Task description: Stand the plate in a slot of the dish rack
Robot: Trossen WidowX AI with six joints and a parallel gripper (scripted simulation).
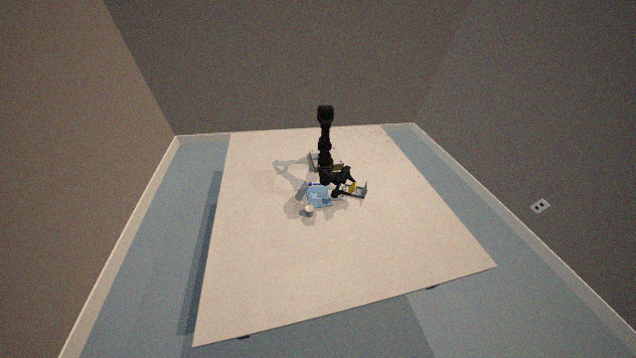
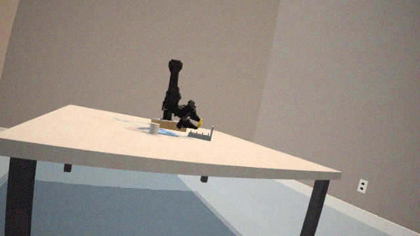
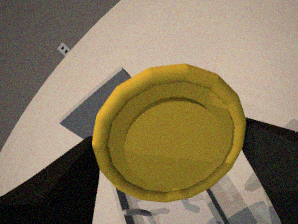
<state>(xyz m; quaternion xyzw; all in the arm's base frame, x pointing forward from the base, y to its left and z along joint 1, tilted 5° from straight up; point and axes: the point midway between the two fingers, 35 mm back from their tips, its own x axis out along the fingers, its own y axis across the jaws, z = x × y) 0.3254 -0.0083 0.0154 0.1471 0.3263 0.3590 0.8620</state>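
Now: the grey dish rack 3 cm behind my gripper tip, 3 cm to the left of it and 5 cm below it. From my gripper tip the other things lie so: yellow plate 1 cm to the right; then white cup 2 cm ahead, 27 cm to the right, 5 cm below; then blue utensil 17 cm behind, 16 cm to the right, 7 cm below.
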